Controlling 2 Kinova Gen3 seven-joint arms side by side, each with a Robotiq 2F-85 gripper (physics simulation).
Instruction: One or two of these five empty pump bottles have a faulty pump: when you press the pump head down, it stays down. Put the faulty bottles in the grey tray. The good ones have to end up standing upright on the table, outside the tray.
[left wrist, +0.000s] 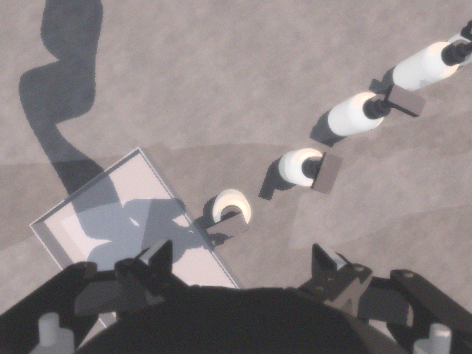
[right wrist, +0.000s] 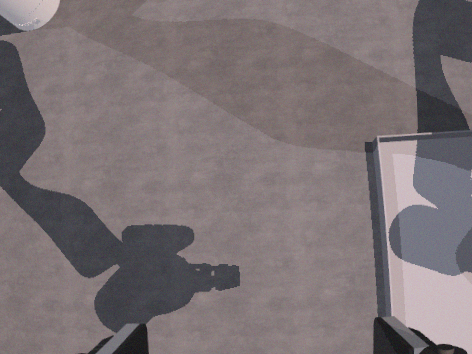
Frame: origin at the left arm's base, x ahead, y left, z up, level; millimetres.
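Seen in the pictures: left gripper, fingertip midpoint: (left wrist: 241, 257); right gripper, fingertip midpoint: (right wrist: 260, 347); right arm's base at its link origin: (right wrist: 34, 4).
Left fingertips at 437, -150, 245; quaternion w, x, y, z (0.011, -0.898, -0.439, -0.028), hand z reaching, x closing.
Pixels of each thing's middle, then the offset from my left fingertips to it, as dx, dy, dz. Level surfaces: height alone.
- nearest bottle at the middle of its body: (left wrist: 231, 213) +3, -6, -175
- grey tray at the middle of its body: (right wrist: 468, 258) (left wrist: 146, 266) -1, -164, -230
- second bottle at the middle of its body: (left wrist: 308, 167) +16, +109, -175
- third bottle at the middle of its body: (left wrist: 367, 111) +3, +216, -175
- fourth bottle at the middle of its body: (left wrist: 441, 59) +10, +345, -175
- table at its surface level: dz -245
Several white pump bottles with dark pump heads stand in a slanting row in the left wrist view. The nearest bottle (left wrist: 240, 204) stands beside the grey tray (left wrist: 145, 175) (right wrist: 425, 300), its head (left wrist: 229, 226) turned toward me. Then come a second bottle (left wrist: 291, 168), a third bottle (left wrist: 345, 119) and a fourth bottle (left wrist: 420, 69). Part of another bottle shows at the right edge. I cannot tell how far any head is pressed. My left gripper (left wrist: 241, 257) is open above the tray's edge, short of the nearest bottle. My right gripper (right wrist: 261, 340) is open, left of the tray.
A white rounded arm part (right wrist: 32, 12) shows at the top left of the right wrist view. Dark arm and gripper shadows lie on the table (left wrist: 225, 65) (right wrist: 280, 200) and across the tray. The tray's raised walls stand close to the nearest bottle.
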